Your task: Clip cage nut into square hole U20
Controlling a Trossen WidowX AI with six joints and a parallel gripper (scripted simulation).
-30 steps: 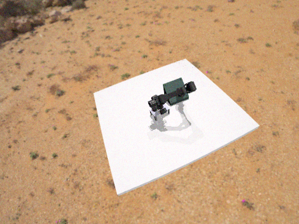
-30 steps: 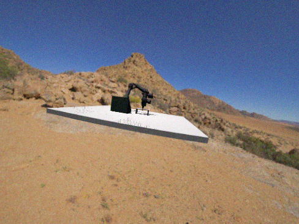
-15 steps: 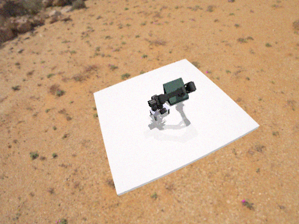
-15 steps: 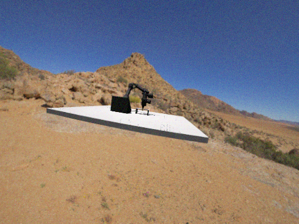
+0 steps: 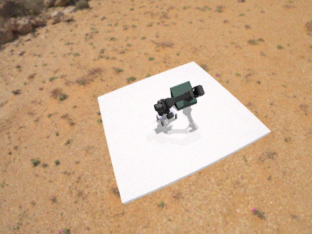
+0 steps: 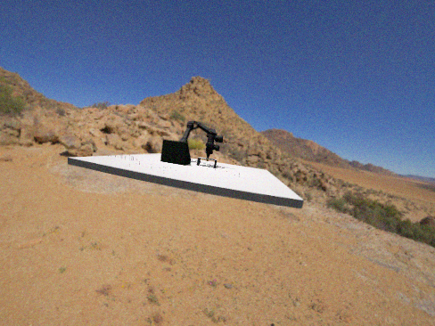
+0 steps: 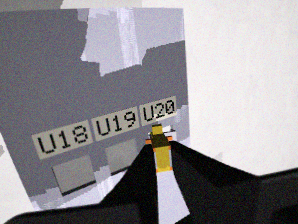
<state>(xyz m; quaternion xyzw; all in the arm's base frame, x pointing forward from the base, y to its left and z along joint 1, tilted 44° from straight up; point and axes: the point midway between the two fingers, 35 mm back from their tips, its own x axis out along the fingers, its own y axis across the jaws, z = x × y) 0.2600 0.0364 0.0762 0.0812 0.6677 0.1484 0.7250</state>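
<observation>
Now: the cage nut 1 cm below my gripper tip.
</observation>
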